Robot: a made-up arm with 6 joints. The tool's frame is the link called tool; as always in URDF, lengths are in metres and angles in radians. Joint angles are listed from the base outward. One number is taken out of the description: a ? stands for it. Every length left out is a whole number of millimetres.
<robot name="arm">
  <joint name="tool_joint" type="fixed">
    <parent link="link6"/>
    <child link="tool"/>
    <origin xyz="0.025 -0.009 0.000" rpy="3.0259 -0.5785 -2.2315"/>
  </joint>
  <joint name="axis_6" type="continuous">
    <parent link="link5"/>
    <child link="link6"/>
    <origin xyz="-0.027 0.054 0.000" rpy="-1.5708 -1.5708 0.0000"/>
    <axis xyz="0 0 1"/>
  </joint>
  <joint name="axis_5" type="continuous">
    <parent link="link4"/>
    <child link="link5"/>
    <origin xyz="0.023 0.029 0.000" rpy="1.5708 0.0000 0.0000"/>
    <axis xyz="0 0 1"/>
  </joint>
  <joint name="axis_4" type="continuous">
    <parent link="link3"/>
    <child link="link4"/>
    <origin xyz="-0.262 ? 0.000" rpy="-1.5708 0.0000 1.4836"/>
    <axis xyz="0 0 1"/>
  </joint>
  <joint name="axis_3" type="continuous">
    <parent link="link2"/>
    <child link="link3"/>
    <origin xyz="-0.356 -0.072 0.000" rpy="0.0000 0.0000 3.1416"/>
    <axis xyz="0 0 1"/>
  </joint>
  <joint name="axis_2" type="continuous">
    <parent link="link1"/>
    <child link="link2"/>
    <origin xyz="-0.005 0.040 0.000" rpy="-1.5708 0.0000 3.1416"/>
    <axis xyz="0 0 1"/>
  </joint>
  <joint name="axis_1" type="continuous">
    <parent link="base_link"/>
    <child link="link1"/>
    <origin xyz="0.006 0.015 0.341" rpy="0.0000 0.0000 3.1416"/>
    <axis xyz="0 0 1"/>
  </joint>
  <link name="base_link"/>
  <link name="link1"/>
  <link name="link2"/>
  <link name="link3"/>
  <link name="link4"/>
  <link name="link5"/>
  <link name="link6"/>
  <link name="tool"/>
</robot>
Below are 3 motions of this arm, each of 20 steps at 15 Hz.
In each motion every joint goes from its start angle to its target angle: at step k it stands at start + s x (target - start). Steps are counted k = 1, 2, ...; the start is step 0. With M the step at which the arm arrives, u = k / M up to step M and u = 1 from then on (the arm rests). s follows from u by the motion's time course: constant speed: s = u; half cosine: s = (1 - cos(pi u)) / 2; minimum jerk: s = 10 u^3 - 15 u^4 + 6 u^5.
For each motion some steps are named. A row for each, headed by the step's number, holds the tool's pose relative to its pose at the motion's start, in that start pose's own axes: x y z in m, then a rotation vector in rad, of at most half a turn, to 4 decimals.
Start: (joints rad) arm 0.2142 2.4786 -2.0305 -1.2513 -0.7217 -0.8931
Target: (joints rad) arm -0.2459 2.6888 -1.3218 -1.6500 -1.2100 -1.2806
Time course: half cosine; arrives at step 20
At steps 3, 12, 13, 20:
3: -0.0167 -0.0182 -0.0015 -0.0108 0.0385 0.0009
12: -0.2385 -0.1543 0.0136 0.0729 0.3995 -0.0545
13: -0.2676 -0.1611 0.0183 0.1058 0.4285 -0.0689
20: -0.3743 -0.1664 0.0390 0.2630 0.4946 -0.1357

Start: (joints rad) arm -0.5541 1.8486 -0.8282 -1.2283 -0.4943 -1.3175
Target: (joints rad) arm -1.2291 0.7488 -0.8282 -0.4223 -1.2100 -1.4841
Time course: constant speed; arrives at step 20
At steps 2, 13, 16, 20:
2: -0.0066 -0.0109 0.0520 0.0191 -0.1788 -0.0539
13: -0.1307 0.0152 0.3225 -0.0755 -1.2178 -0.0949
16: -0.1824 0.0545 0.3779 -0.1587 -1.4937 -0.0218
20: -0.2536 0.1286 0.4287 -0.3004 -1.8370 0.1392

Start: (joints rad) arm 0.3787 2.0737 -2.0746 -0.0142 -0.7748 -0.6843
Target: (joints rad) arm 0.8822 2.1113 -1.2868 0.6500 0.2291 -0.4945
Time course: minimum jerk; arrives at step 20
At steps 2, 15, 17, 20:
2: -0.0024 -0.0032 0.0001 -0.0076 -0.0027 -0.0162
15: -0.3386 -0.1618 0.1033 -1.0373 -0.2763 -1.5016
17: -0.3657 -0.1579 0.1179 -1.1466 -0.3130 -1.6033
20: -0.3747 -0.1560 0.1231 -1.1850 -0.3268 -1.6371

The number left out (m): 0.050
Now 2 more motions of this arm.
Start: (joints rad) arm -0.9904 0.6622 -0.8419 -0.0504 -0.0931 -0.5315
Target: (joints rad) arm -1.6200 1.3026 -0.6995 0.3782 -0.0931 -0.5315
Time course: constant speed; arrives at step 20
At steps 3, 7, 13, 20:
3: 0.0273 -0.0205 -0.0124 -0.0438 -0.1222 -0.0863
7: 0.0671 -0.0488 -0.0174 -0.0813 -0.2965 -0.2061
13: 0.1272 -0.0922 -0.0003 -0.0924 -0.5766 -0.3920
20: 0.1851 -0.1424 0.0520 -0.0369 -0.9218 -0.6121

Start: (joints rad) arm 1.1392 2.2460 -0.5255 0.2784 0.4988 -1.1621
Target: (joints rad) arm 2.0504 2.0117 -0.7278 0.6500 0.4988 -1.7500
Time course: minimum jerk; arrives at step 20
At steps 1, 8, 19, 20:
1: -0.0003 0.0001 -0.0001 -0.0003 -0.0005 0.0012
8: -0.0751 0.0150 -0.0294 -0.1063 -0.1232 0.3484
19: -0.2221 -0.0320 -0.1410 -0.4352 -0.2849 1.1255
20: -0.2223 -0.0322 -0.1413 -0.4359 -0.2850 1.1268

